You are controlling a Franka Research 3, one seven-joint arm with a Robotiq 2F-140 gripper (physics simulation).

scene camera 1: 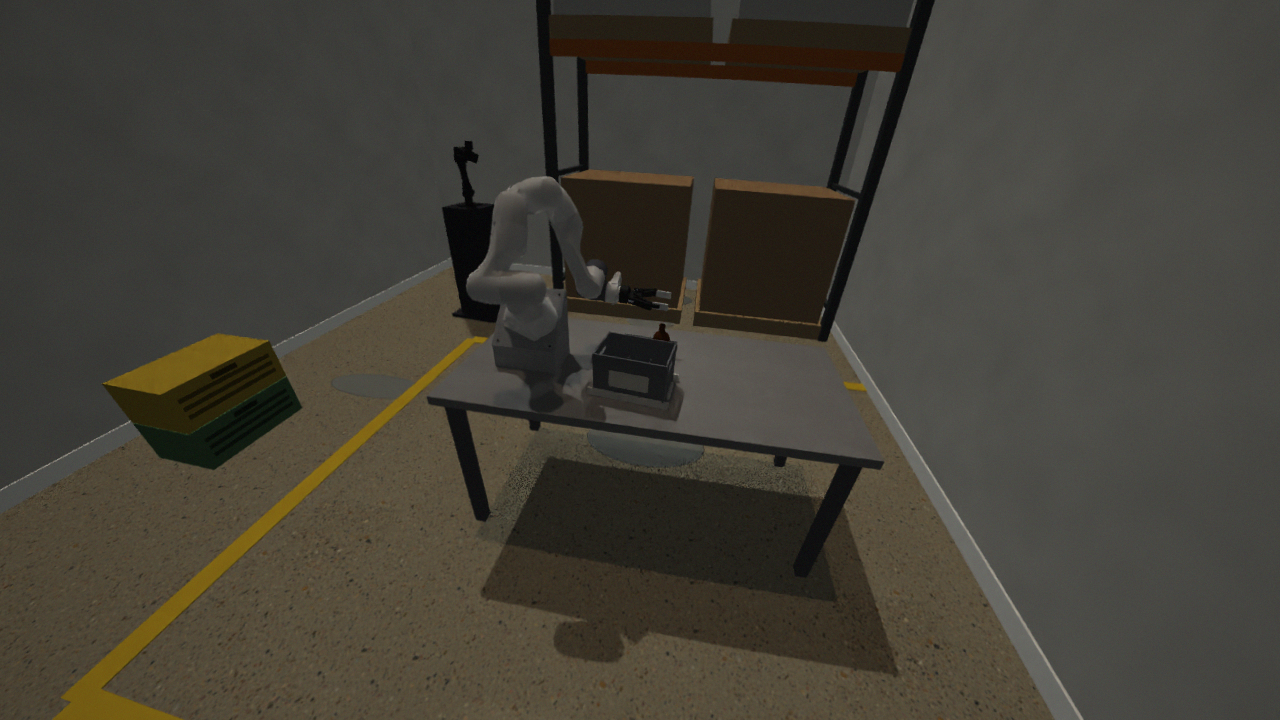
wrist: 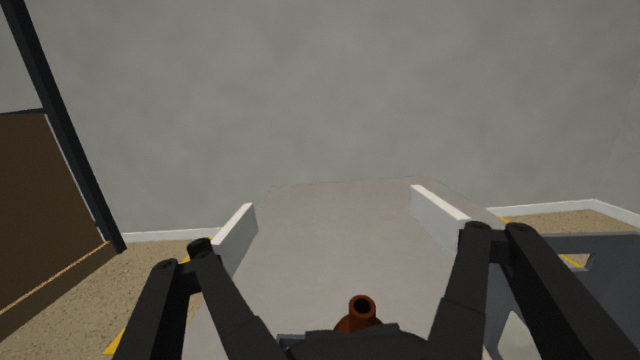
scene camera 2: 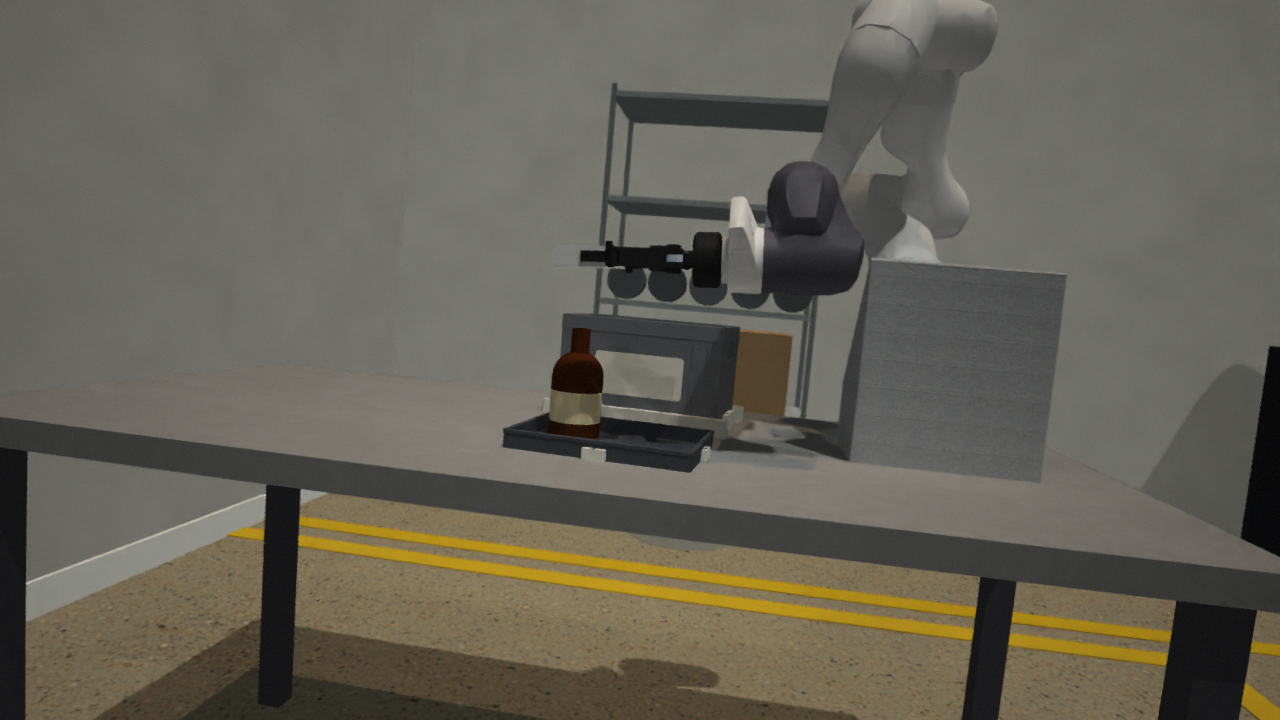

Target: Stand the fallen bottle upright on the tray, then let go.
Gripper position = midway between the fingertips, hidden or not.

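A brown bottle (scene camera 2: 577,380) is there in scene camera 2, and I see the brown bottle (wrist: 362,310) in the wrist view too. As for my gripper (scene camera 2: 570,257), I see it in scene camera 2. Scene camera 1 shows my gripper (scene camera 1: 669,301) as well, and so does the wrist view, with my gripper (wrist: 332,208).
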